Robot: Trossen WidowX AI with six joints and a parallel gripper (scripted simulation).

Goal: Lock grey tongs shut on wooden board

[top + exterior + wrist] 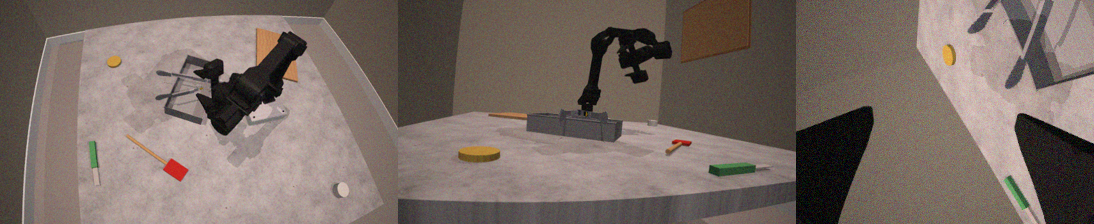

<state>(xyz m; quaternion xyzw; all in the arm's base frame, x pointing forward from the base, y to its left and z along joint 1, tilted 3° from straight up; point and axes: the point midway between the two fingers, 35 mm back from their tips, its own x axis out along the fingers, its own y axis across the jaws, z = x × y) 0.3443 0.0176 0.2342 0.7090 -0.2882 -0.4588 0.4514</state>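
My gripper tip is now 230 mm above the roasting tin, 130 mm to the left of it and 60 mm past it. The rest, counted from my gripper tip: wooden board (610 mm behind, 250 mm below, 240 mm to the right); then yellow disc (410 mm to the right, 260 mm ahead, 250 mm below); then red spatula (250 mm below, 170 mm ahead, 140 mm to the left).
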